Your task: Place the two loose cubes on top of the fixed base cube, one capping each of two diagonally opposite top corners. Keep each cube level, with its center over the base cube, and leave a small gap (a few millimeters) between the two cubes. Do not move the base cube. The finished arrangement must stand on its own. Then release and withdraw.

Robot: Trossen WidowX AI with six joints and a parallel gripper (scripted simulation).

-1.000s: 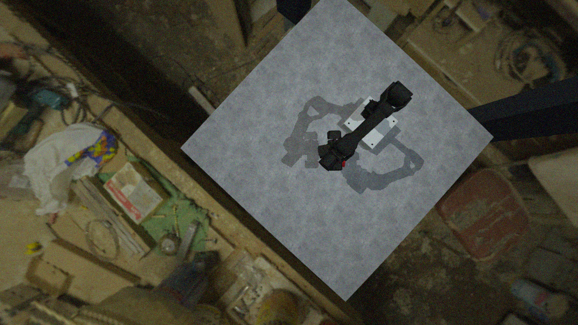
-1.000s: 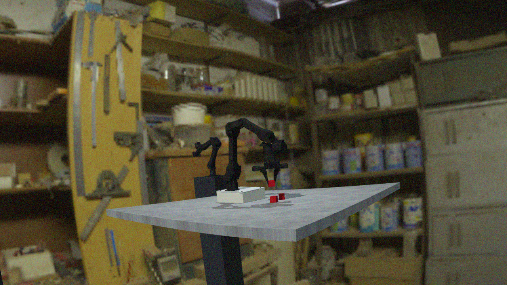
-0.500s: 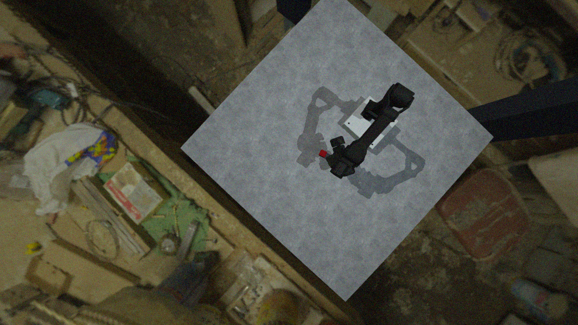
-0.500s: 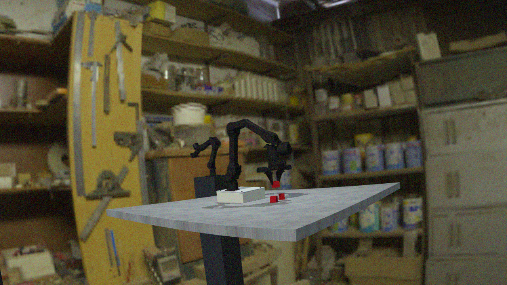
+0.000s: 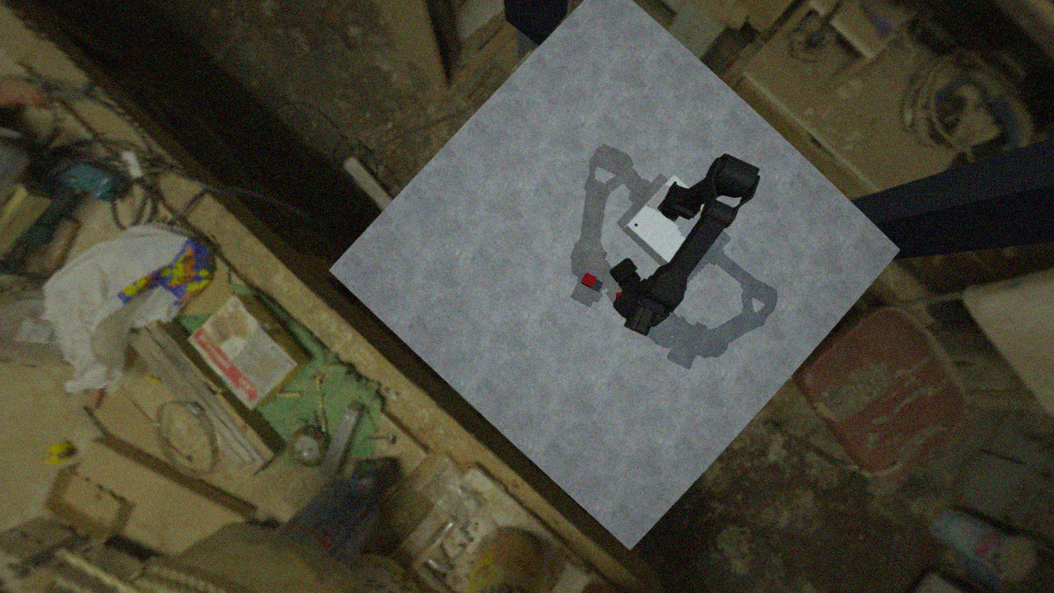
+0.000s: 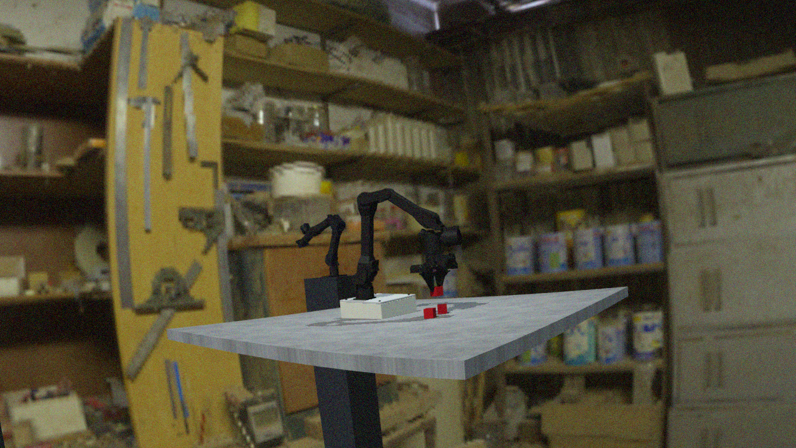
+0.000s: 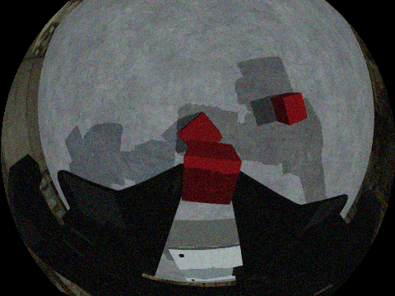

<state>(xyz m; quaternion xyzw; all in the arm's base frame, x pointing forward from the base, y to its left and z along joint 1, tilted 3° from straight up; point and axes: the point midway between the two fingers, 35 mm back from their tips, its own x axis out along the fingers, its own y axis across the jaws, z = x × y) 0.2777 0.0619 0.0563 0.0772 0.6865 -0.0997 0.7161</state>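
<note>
The red cube lies 4 cm ahead of my gripper tip, 11 cm to the right of it and 7 cm below it.
</note>
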